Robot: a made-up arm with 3 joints. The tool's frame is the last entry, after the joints.
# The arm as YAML. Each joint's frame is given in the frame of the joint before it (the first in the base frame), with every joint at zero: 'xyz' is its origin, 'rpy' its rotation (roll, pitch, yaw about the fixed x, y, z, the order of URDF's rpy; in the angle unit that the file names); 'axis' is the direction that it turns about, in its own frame. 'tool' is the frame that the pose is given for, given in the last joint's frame.
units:
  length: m
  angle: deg
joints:
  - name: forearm
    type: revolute
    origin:
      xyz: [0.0, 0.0, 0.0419]
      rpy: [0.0, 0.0, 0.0]
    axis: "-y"
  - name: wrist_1
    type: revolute
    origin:
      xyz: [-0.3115, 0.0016, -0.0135]
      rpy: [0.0, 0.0, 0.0]
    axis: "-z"
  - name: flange
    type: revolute
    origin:
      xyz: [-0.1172, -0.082, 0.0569]
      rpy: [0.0, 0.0, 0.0]
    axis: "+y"
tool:
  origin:
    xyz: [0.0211, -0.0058, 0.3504]
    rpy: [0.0, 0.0, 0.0]
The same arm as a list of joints. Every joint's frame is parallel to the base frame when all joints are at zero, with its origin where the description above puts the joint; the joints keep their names.
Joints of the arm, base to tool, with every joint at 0 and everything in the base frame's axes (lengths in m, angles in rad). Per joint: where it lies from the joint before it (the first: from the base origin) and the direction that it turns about. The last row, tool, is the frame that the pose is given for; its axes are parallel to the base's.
forearm: offset 0 0 0.0419 axis -y
wrist_1: offset -0.3115 0.0016 -0.0135 axis -z
flange: offset -0.1172 -0.082 0.0569 axis +y
tool: offset 0.0211 -0.0058 0.3504

